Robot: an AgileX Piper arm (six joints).
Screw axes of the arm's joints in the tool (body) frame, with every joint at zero. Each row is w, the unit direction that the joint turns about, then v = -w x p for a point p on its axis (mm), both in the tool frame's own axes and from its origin. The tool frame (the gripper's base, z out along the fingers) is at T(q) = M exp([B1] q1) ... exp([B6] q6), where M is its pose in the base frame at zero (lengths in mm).
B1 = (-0.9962, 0, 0.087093, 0, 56.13, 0)
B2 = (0, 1, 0, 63.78, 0, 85.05)
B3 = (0, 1, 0, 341.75, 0, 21.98)
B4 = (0, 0, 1, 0, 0, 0)
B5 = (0, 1, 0, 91, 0, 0)
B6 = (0, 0, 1, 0, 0, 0)
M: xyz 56.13 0 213.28 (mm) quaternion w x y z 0.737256 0 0.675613 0
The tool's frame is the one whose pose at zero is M.
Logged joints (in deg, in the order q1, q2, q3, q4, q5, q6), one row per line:
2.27 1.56 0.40 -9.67 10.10 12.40
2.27 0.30 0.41 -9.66 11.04 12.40
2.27 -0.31 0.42 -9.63 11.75 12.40
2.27 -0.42 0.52 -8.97 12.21 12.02
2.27 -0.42 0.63 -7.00 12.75 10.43
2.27 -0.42 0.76 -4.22 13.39 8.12
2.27 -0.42 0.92 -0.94 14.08 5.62
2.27 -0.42 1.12 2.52 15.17 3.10
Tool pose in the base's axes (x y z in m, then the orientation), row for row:
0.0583 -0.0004 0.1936 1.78 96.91 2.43
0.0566 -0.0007 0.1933 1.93 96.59 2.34
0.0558 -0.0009 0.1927 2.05 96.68 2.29
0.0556 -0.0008 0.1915 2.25 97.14 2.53
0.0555 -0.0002 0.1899 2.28 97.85 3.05
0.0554 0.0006 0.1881 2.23 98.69 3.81
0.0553 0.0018 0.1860 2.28 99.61 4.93
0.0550 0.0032 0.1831 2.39 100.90 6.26
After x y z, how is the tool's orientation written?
As a rotation vector, in degrees.
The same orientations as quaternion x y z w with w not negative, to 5 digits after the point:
0.01375 0.74834 0.01876 0.66290
0.01492 0.74649 0.01808 0.66499
0.01584 0.74701 0.01769 0.66439
0.01736 0.74965 0.01952 0.66132
0.01756 0.75370 0.02349 0.65656
0.01714 0.75845 0.02928 0.65085
0.01748 0.76355 0.03779 0.64440
0.01825 0.77061 0.04781 0.63525

